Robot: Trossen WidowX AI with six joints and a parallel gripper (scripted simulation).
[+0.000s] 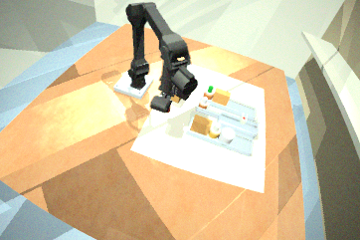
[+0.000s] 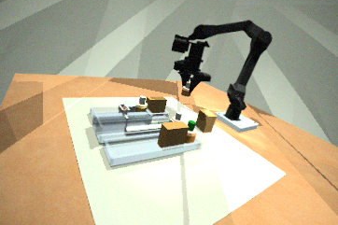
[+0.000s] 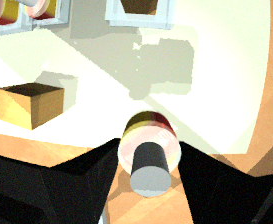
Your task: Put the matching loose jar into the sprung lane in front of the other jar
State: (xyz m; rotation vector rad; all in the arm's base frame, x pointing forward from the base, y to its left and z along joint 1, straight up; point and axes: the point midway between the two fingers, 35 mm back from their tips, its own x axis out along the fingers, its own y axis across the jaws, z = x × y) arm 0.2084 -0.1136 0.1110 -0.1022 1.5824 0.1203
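My gripper tip is 240 mm to the right of the green-lidded jar, 120 mm short of it and 50 mm above it. The rest, counted from my gripper tip: grey lane unit 270 mm ahead, 150 mm to the left, 80 mm below; pusher plate 230 mm ahead, 140 mm to the left, 50 mm below.
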